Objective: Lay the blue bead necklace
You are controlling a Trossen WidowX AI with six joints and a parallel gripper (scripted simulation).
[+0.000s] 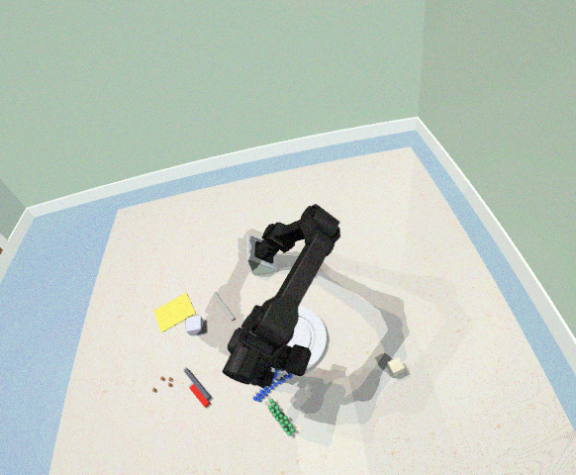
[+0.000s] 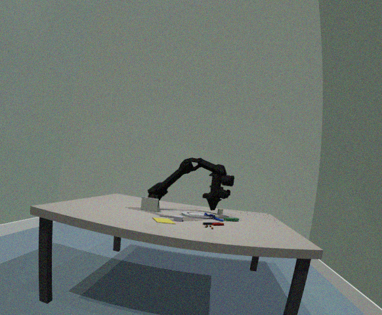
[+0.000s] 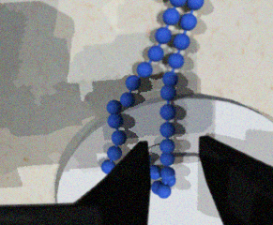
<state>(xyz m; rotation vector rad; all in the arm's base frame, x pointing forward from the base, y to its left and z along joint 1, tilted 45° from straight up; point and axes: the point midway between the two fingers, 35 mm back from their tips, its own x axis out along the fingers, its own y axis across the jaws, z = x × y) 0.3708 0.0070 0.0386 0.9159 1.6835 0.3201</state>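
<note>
Now: gripper tip 9 cm past the round bead board, 3 cm to the right of it and 4 cm above it. From my gripper tip the other things lie so: grey tool (4 cm ahead, 22 cm to the right, 5 cm below); then cream cube (3 cm ahead, 29 cm to the left, 3 cm below); then stick (22 cm behind, 17 cm to the right, 5 cm below).
</note>
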